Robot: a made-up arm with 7 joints.
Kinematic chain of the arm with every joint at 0, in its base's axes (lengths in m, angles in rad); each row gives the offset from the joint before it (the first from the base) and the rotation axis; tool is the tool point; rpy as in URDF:
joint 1: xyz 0.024 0.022 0.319 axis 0 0.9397 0.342
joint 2: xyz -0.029 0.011 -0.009 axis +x
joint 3: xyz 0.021 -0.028 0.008 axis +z
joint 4: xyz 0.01 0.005 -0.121 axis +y
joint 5: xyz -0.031 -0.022 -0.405 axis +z
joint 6: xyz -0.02 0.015 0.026 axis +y
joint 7: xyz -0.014 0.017 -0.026 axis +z
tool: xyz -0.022 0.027 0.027 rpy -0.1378 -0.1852 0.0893
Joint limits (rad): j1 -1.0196..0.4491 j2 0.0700..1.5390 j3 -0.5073..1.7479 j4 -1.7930..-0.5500 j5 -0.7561..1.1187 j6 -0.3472..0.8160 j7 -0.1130..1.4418
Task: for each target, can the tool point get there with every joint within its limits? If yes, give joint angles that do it. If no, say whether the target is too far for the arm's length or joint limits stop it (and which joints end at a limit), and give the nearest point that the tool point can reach.
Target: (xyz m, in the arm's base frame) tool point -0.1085 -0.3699 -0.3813
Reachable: no: too far | nearest point -0.0334 -0.1098 -0.1865 | short by 0.334 m
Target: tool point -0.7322 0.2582 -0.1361
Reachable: no: too far | nearest point -0.2860 0.2004 -0.0409 | short by 0.460 m
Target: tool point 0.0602 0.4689 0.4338
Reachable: yes | joints -0.2061 1.0388 1.4855 -1.2978 0.2471 -0.1605 0.9307
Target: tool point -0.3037 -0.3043 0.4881
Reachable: no: joint limits stop it (at a limit: joint 2, joint 3, joint 4, joint 5, joint 6, joint 7) | nearest point -0.2002 0.1229 0.5526 | short by 0.444 m
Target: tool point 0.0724 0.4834 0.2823
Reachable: yes | joints 0.0410 1.0372 1.3910 -0.9691 0.7199 0.5497 0.4810
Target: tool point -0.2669 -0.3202 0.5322
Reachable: no: joint limits stop it (at a limit: joint 2, joint 3, joint 4, joint 5, joint 6, joint 7) | nearest point -0.1724 0.1129 0.5801 | short by 0.446 m
